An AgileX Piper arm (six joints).
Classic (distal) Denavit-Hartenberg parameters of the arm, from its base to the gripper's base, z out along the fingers. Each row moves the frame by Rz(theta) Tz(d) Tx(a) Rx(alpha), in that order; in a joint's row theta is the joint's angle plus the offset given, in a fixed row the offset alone. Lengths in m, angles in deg.
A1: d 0.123; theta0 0; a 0; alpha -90
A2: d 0; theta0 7.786; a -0.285; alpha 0
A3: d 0; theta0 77.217; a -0.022; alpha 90
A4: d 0.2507; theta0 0; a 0; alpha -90
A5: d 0; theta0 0; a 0; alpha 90
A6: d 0.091; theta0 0; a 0; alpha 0
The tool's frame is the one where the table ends.
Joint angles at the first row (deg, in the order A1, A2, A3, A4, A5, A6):
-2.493, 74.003, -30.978, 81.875, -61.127, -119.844
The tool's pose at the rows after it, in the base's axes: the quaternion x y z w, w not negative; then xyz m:
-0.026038 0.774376 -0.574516 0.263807 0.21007 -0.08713 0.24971
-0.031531 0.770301 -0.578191 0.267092 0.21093 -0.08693 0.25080
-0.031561 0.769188 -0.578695 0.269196 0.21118 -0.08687 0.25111
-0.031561 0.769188 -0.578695 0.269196 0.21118 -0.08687 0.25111
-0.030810 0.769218 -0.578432 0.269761 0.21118 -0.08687 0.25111
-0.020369 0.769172 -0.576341 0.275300 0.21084 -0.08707 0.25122
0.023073 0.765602 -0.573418 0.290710 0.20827 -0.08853 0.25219
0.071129 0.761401 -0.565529 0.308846 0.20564 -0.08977 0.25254
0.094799 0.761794 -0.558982 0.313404 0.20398 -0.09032 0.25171
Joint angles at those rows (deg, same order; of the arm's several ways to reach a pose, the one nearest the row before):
-2.493, 74.002, -30.979, 81.022, -60.084, -119.845
-2.491, 74.002, -30.979, 80.006, -60.086, -119.733
-2.491, 74.003, -30.980, 79.714, -60.086, -119.470
-2.491, 74.003, -30.980, 79.714, -60.086, -119.470
-2.491, 74.003, -30.980, 79.714, -60.086, -119.358
-2.493, 74.001, -30.978, 79.821, -60.319, -118.059
-2.493, 74.004, -30.979, 80.562, -62.172, -113.481
-2.491, 74.001, -30.978, 81.628, -63.751, -108.283
-2.494, 74.004, -30.979, 82.837, -64.301, -106.221

